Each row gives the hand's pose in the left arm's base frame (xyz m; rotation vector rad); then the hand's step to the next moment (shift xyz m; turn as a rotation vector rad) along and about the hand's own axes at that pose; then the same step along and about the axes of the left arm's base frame.
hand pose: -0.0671 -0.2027 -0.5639 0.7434 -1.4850 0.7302
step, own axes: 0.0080 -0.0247 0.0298 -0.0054 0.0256 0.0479
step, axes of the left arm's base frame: 0.0021 -0.0388 0.0071 -0.0487 -0.0234 -0.0076
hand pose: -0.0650 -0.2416 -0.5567 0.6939 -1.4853 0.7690
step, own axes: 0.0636 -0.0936 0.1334 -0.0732 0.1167 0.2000
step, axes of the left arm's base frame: -0.0080 -0.1614 0.0671 -0.2085 -0.0929 -0.0828
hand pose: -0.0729 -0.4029 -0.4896 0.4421 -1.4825 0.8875
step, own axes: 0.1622 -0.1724 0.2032 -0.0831 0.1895 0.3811
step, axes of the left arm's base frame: -0.0300 -0.2205 0.2186 -0.3808 -0.1844 -0.0951
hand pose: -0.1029 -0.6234 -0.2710 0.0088 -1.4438 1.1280
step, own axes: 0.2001 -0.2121 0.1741 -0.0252 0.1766 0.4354
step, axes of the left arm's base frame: -0.0564 -0.1000 0.3196 -0.4292 -0.1903 -0.0311
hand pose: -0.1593 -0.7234 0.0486 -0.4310 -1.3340 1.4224
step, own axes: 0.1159 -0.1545 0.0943 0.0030 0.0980 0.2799
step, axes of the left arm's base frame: -0.0494 0.0203 0.2082 -0.2757 -0.1094 0.0010
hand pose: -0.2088 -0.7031 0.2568 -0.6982 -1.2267 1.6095
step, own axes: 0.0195 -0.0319 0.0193 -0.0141 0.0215 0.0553
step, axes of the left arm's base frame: -0.0129 0.0115 0.0383 -0.0497 -0.0352 -0.0034
